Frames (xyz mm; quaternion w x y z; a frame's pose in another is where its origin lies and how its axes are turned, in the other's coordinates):
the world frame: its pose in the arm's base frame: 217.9 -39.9 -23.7 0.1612 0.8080 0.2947 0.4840
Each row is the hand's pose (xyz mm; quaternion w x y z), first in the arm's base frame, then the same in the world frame.
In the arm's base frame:
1: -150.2 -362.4 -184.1 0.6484 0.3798 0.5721 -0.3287
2: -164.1 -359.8 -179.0 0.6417 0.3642 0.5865 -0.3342
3: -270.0 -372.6 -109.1 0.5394 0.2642 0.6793 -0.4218
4: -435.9 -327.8 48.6 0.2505 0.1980 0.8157 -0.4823
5: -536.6 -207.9 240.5 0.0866 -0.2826 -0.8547 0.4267
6: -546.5 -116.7 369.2 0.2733 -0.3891 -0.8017 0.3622
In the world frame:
1: -445.8 44.3 -254.0 0.4209 -0.0889 -0.5483 -0.7172
2: -445.7 40.6 -268.5 0.4088 -0.0774 -0.5409 -0.7310
3: -443.6 54.8 -395.3 0.2965 0.0598 -0.5181 -0.8000
4: -366.3 53.0 -615.3 0.2073 0.3665 -0.4279 -0.7998
5: -194.6 32.7 -792.7 0.2598 0.6550 -0.3183 -0.6342
6: -52.0 29.1 -860.8 0.3313 0.7783 -0.2712 -0.4592

